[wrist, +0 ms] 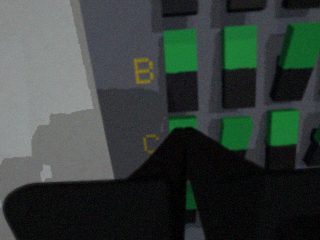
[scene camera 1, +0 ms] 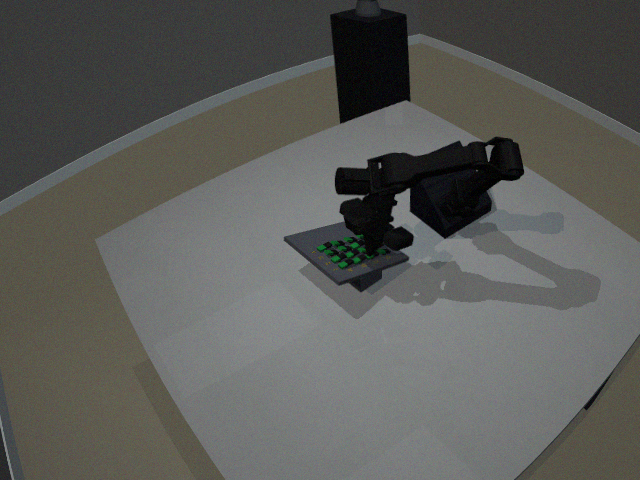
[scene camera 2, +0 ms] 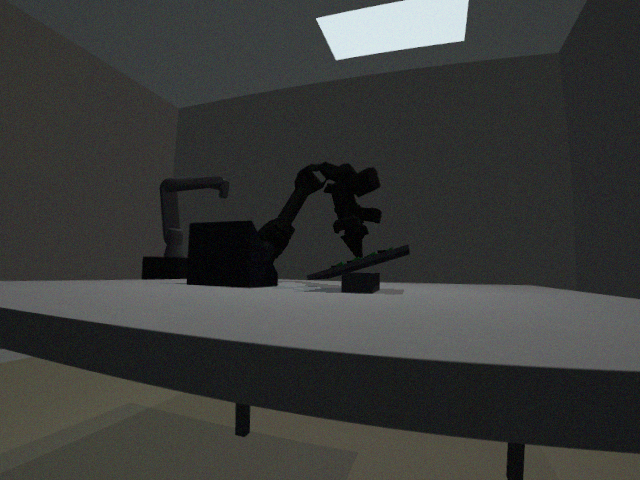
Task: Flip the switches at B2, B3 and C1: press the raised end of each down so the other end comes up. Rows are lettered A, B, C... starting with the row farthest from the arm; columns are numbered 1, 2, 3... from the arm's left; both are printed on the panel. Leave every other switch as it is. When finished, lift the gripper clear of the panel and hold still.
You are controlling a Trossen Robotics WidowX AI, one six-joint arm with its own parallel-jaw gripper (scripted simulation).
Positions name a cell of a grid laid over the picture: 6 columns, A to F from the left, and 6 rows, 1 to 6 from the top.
Labels:
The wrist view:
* gripper: D4
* rocker switch: E2
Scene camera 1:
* gripper: D4
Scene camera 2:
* gripper: D4

